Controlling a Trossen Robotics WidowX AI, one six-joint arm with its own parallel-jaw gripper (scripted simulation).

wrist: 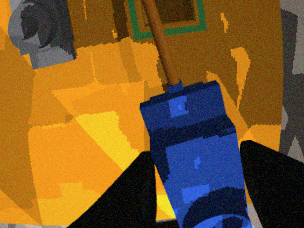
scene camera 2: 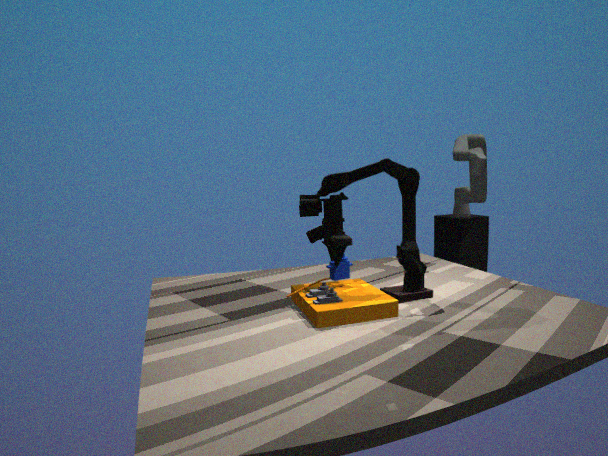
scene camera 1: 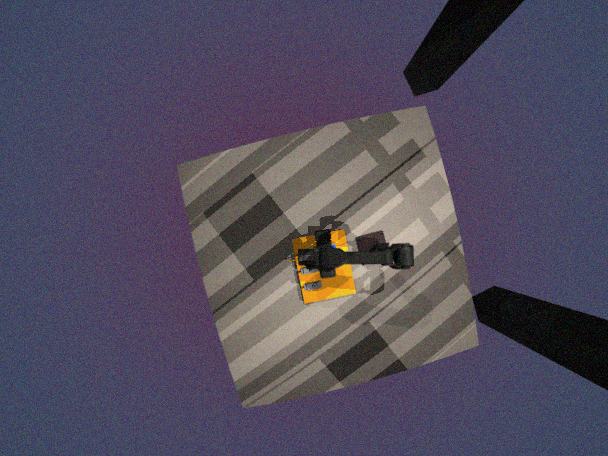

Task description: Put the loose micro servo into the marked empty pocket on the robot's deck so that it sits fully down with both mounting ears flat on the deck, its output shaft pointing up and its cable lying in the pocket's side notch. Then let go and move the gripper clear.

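Observation:
My gripper is visible in scene camera 2, it's my gripper [scene camera 2: 335, 264] there, and the wrist view shows my gripper [wrist: 197, 156] as well. There's a blue micro servo [wrist: 194, 145], and I can see an orange deck [scene camera 2: 364, 303] too. You'd also find the orange deck [wrist: 78, 125] in the wrist view, and scene camera 1 shows the deck [scene camera 1: 342, 284] as well.

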